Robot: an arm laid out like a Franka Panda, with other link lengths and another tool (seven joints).
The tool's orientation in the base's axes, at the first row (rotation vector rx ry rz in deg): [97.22, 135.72, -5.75]
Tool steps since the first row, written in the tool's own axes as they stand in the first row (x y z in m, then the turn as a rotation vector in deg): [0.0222, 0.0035, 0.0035, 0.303, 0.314, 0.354]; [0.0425, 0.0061, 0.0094, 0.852, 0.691, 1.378]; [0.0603, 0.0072, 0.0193, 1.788, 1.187, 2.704]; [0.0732, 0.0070, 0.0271, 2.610, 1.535, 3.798]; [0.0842, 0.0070, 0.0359, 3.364, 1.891, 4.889]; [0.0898, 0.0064, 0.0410, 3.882, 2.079, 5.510]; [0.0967, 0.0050, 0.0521, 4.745, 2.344, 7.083]
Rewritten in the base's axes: [-0.0030, 0.0211, -0.0081, 0.253, 0.318, -0.388]; [-0.0059, 0.0396, -0.0181, 0.586, 0.760, -1.477]; [-0.0089, 0.0546, -0.0316, 0.956, 1.544, -2.936]; [-0.0119, 0.0650, -0.0420, 1.188, 2.216, -4.156]; [-0.0140, 0.0736, -0.0530, 1.449, 2.829, -5.357]; [-0.0156, 0.0776, -0.0593, 1.556, 3.255, -6.061]; [-0.0174, 0.0815, -0.0717, 1.766, 3.849, -7.762]
